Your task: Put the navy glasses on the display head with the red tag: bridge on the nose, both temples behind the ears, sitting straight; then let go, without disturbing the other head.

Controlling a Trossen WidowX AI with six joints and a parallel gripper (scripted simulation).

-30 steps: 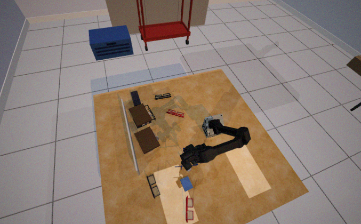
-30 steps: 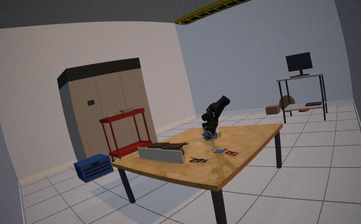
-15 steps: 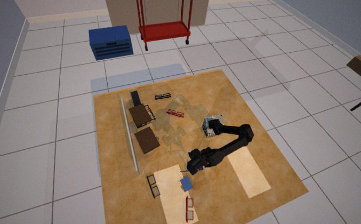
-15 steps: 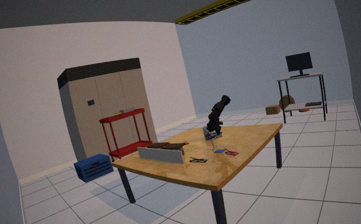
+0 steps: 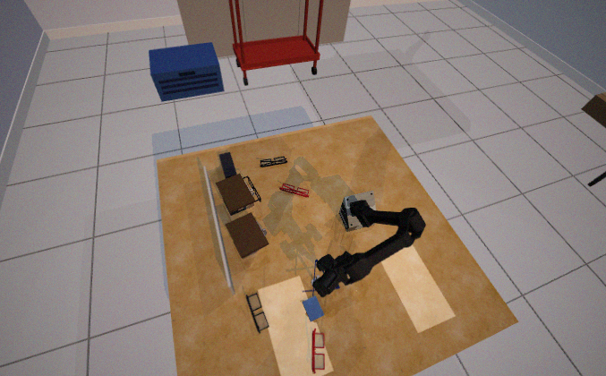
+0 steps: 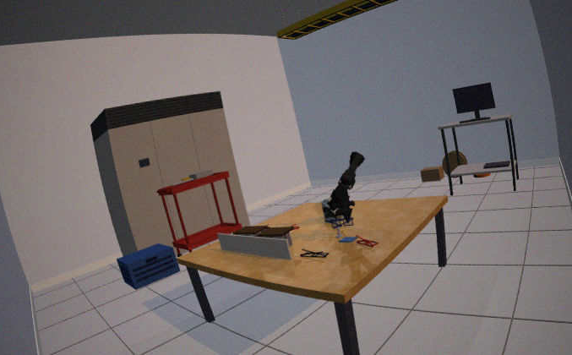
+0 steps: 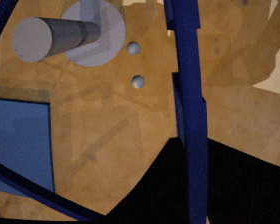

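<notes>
The blue square tag lies 100 mm ahead of my gripper tip, 60 mm to the left of it and 60 mm below it. The rest, counted from my gripper tip: dark display head: 280 mm to the right, 260 mm ahead.
</notes>
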